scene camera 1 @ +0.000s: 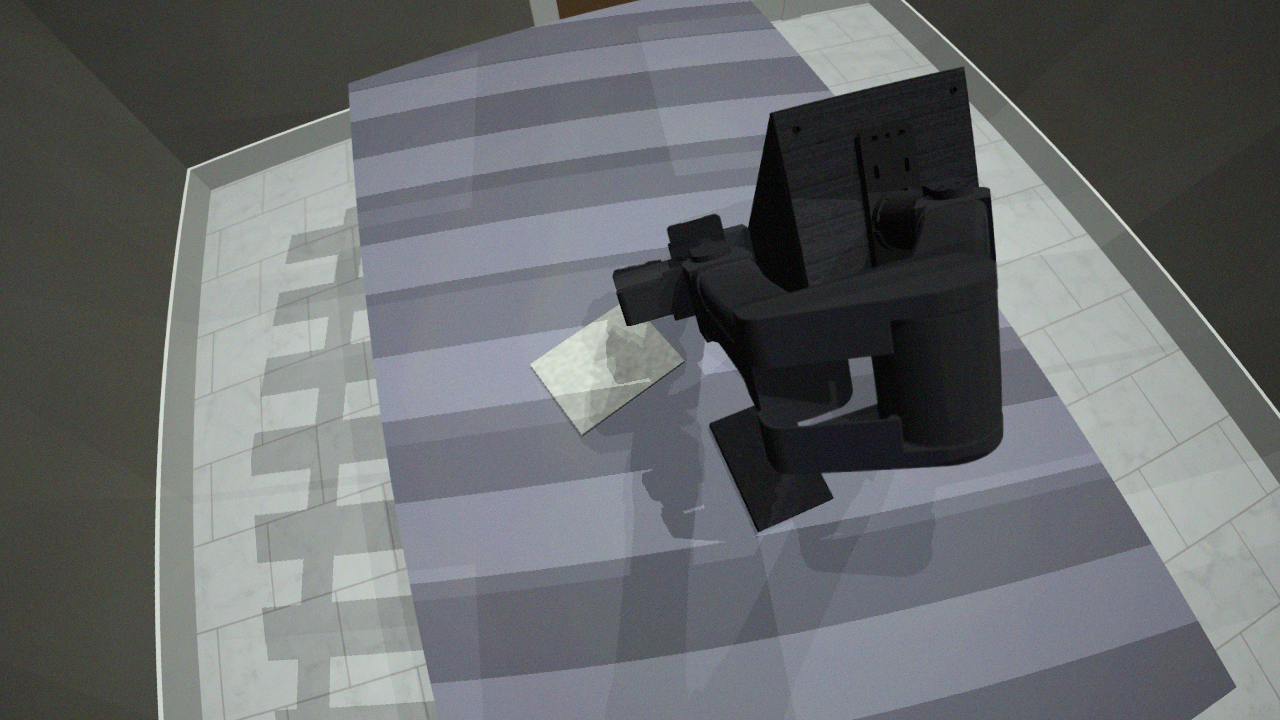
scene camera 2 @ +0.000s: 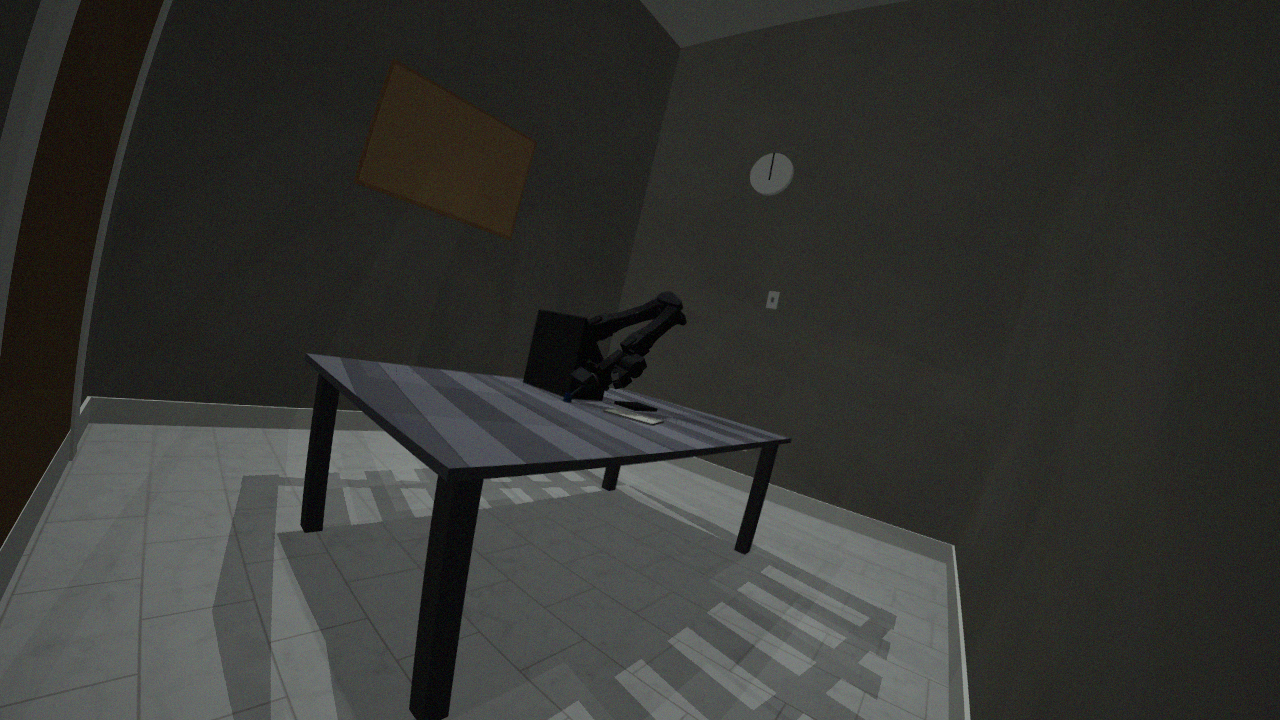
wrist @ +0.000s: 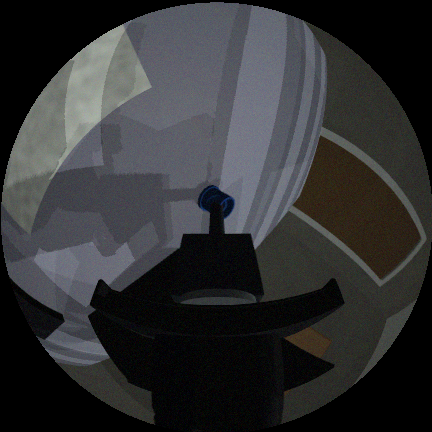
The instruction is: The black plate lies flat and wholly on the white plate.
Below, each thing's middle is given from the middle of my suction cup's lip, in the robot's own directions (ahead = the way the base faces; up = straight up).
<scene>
Right now my suction cup is 320 mm to the right of the black plate [scene camera 1: 771, 497] and 30 mm short of it. From my suction cup the other things lie so: white plate [scene camera 1: 600, 369] 170 mm ahead, 130 mm to the left, 10 mm below.
</scene>
